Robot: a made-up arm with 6 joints. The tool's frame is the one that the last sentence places.
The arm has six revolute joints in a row. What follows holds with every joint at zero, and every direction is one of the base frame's.
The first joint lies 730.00 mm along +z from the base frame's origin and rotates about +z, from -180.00 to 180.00 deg.
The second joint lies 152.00 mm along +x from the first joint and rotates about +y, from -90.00 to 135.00 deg.
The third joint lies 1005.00 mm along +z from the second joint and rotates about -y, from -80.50 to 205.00 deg.
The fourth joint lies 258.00 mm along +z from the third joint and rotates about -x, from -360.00 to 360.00 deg.
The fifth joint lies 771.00 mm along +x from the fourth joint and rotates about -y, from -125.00 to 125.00 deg.
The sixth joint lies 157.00 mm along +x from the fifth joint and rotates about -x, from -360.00 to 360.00 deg.
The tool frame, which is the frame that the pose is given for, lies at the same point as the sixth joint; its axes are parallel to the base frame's.
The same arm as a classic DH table. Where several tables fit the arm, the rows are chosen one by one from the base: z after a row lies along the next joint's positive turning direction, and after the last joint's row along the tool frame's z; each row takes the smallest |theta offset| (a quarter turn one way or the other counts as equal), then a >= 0, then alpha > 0; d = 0 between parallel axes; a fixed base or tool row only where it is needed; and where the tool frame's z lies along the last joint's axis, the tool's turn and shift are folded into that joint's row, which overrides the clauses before.
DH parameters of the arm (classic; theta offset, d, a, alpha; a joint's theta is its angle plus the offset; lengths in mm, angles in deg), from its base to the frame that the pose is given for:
joint 1: 0 730 152 -90
joint 2: -90 0 1005 180
joint 3: 0 0 258 -90
joint 4: 0 -771 0 90
joint 5: 0 0 0 -90
joint 6: 90 -157 0 90
tool (fixed): -90 0 0 0
Joint limits (deg, base to tool): -180..180 -90..135 -80.5..205 -360..360 -125..125 -360..360

